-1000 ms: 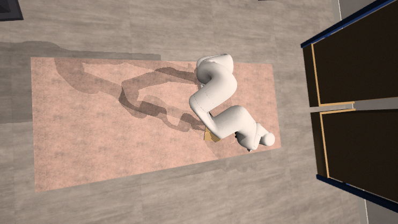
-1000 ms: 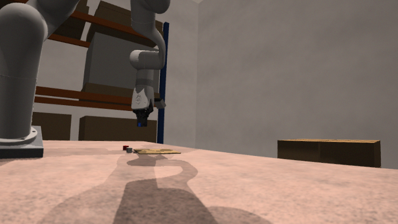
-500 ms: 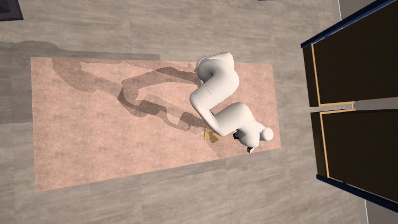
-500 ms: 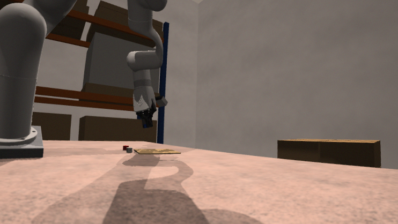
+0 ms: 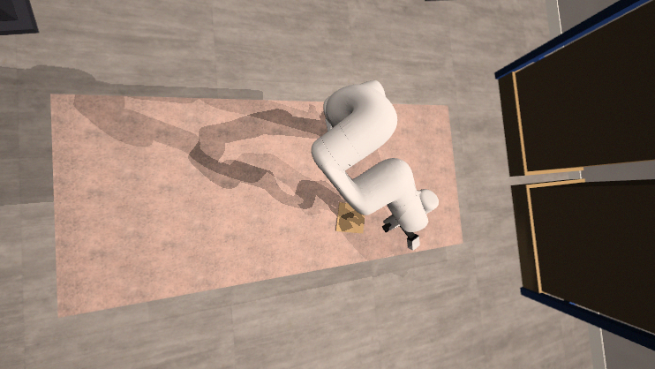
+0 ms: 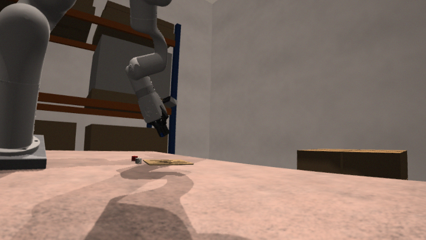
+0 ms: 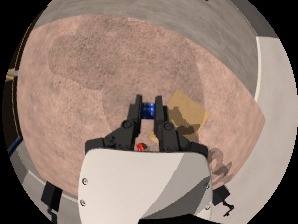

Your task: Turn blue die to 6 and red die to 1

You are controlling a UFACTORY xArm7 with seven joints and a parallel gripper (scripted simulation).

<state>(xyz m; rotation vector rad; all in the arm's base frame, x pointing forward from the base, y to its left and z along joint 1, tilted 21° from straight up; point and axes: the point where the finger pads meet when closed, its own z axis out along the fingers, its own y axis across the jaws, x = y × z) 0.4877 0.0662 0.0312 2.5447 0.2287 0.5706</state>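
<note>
My gripper is now 13 cm past the red die, 11 cm above it and 1 cm to the left of it. Round my hand: tan mat (12 cm to the right, 11 cm below, 7 cm behind); blue die (2 cm below); white die (16 cm behind, 11 cm below, 9 cm to the right).
</note>
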